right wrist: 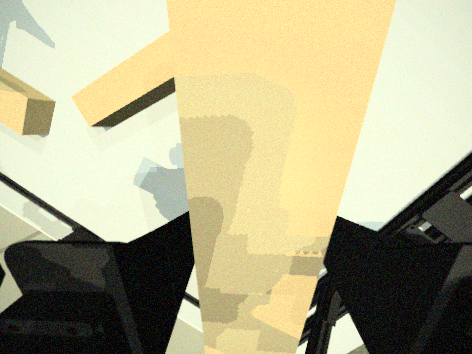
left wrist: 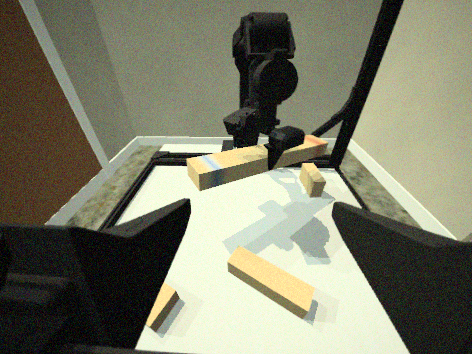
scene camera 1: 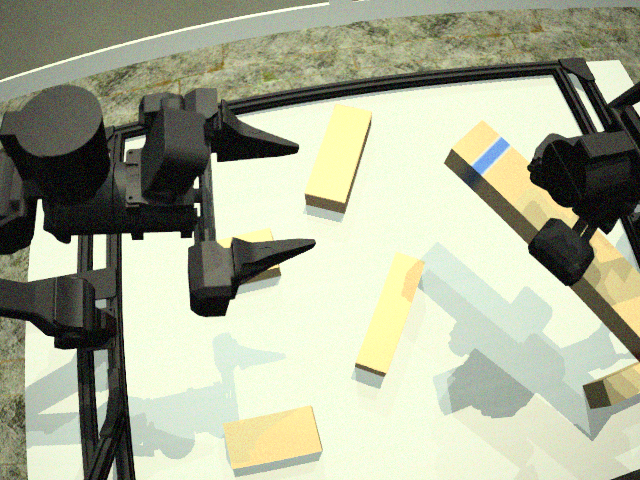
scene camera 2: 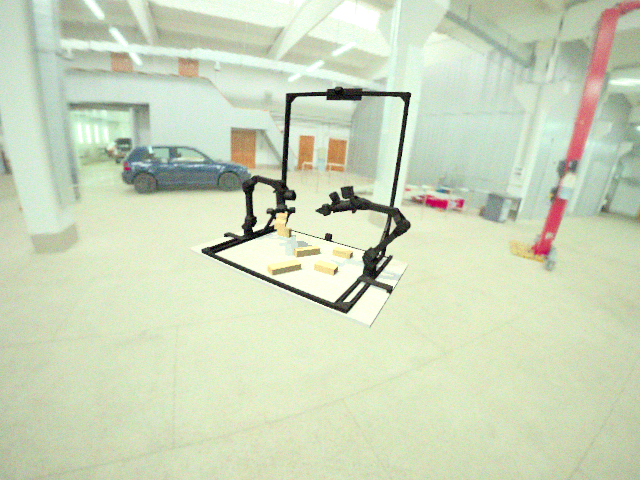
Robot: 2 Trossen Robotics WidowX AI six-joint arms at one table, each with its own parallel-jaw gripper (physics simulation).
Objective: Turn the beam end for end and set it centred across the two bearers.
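Frame: origin at the left arm's base, x back, y left, z down, level; metres.
Seen in the pictures: left gripper, fingertip midpoint: (left wrist: 261,206) (scene camera 1: 306,193) (scene camera 2: 319,209); right gripper, fingertip midpoint: (right wrist: 254,211) (left wrist: 260,163); left arm's base, origin of the base link: (scene camera 1: 97,329) (scene camera 2: 369,275); right arm's base, origin of the base link: (scene camera 2: 248,236).
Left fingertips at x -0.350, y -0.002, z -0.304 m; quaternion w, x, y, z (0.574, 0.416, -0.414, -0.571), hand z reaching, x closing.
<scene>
Pixels of each thing's top centre, then the offset from my left fingertips to it.
- long wooden beam, middle of its top: (right wrist: 253,320) (scene camera 1: 589,237) (left wrist: 270,141) (scene camera 2: 282,214) dx -0.306, dy -0.053, dz +0.104 m
- long block, middle of its top: (scene camera 1: 340,149) (scene camera 2: 284,264) dx -0.067, dy +0.224, dz +0.285 m
- narrow block, middle of its top: (scene camera 1: 392,310) (right wrist: 124,83) (left wrist: 268,274) (scene camera 2: 307,248) dx -0.089, dy -0.044, dz +0.279 m
- short block, middle of its top: (scene camera 1: 271,437) (scene camera 2: 343,250) dx +0.098, dy -0.186, dz +0.285 m
- further block, middle of its top: (scene camera 1: 636,379) (left wrist: 313,171) (scene camera 2: 284,227) dx -0.411, dy -0.224, dz +0.260 m
The long wooden beam (scene camera 1: 516,175) (scene camera 2: 283,230) (left wrist: 240,162) (right wrist: 280,50) is held above the table, aslant in scene camera 1. Its blue band is near the upper-left end there; its red band shows at the right in the left wrist view. My right gripper (scene camera 1: 573,222) (right wrist: 254,211) is shut on the beam around its middle part. My left gripper (scene camera 1: 306,195) (left wrist: 261,206) is open and empty above the table. Plain blocks lie apart, among them a long block (scene camera 1: 338,155) (scene camera 2: 284,267) and a narrow block (scene camera 1: 390,315) (scene camera 2: 307,251) (left wrist: 272,282); which are the bearers I cannot tell.
A short block (scene camera 1: 273,439) (scene camera 2: 342,253) lies at the bottom in scene camera 1. Another block (scene camera 1: 250,263) (scene camera 2: 325,267) is partly hidden under my left finger. A further block (scene camera 1: 620,384) (left wrist: 312,180) lies near the beam's shadow. A black frame (scene camera 1: 392,82) edges the table.
</scene>
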